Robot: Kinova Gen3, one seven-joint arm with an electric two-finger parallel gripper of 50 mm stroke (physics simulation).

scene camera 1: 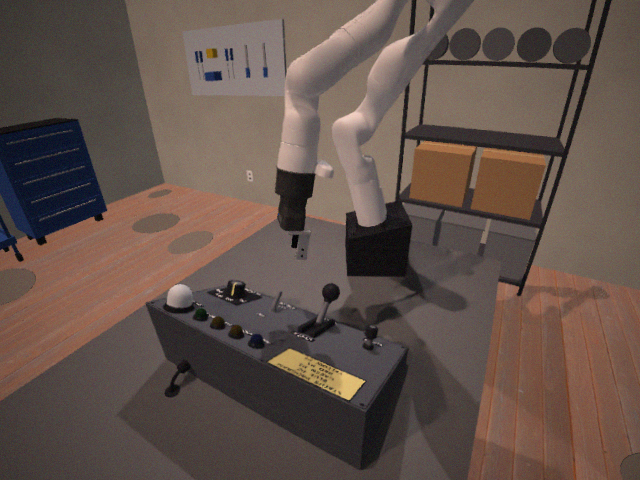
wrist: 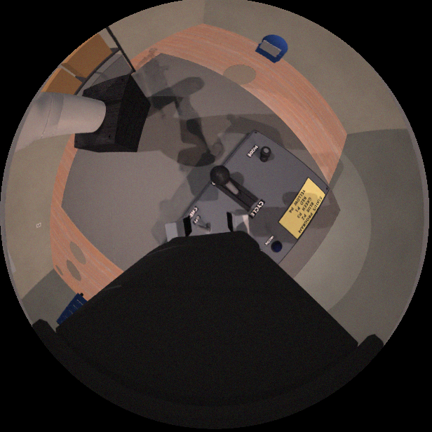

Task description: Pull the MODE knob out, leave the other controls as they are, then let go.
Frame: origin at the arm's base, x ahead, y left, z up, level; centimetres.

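Where they show: gripper, between the fingertips: (scene camera 1: pixel 298 253); arm's base, origin of its link: (scene camera 1: pixel 372 219).
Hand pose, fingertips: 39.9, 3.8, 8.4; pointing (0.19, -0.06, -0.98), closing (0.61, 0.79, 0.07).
Things, the pixels of their top centre, and the offset from my fingertips, as dx, dy, dz. "*": a spot on its surface instead.
- MODE knob, centre of its top: (scene camera 1: pixel 371 326) +0.4, +19.2, -10.3
- CYCLE lever, centre of its top: (scene camera 1: pixel 330 285) -2.9, +6.6, -7.4
- selector knob, centre of its top: (scene camera 1: pixel 234 281) +6.1, -16.3, -11.0
- white dome, a spot on its surface: (scene camera 1: pixel 179 297) * +22.0, -13.3, -4.5
- yellow label, a spot on its surface: (scene camera 1: pixel 318 373) * +17.2, +18.7, -8.1
The MODE knob (scene camera 1: pixel 370 334) (wrist: pixel 265 153) is a small dark knob on a short stem, at the right end of the grey control panel's top in the scene view, with the MODE label beside it in the wrist view. My gripper (scene camera 1: pixel 299 245) (wrist: pixel 208 221) is open and empty. It hangs above the panel, pointing down, well to the side of the MODE knob. In the wrist view a toggle switch (wrist: pixel 203 224) shows between the fingers, below them. The gripper's body hides part of the panel there.
The CYCLE lever (scene camera 1: pixel 329 294) (wrist: pixel 220 175) with a black ball stands up between the toggle switch and the MODE knob. A selector knob (scene camera 1: pixel 235 288), a white dome (scene camera 1: pixel 179 297) and several coloured buttons are on the panel (scene camera 1: pixel 268 400). The panel carries a yellow label (scene camera 1: pixel 318 373) (wrist: pixel 303 208).
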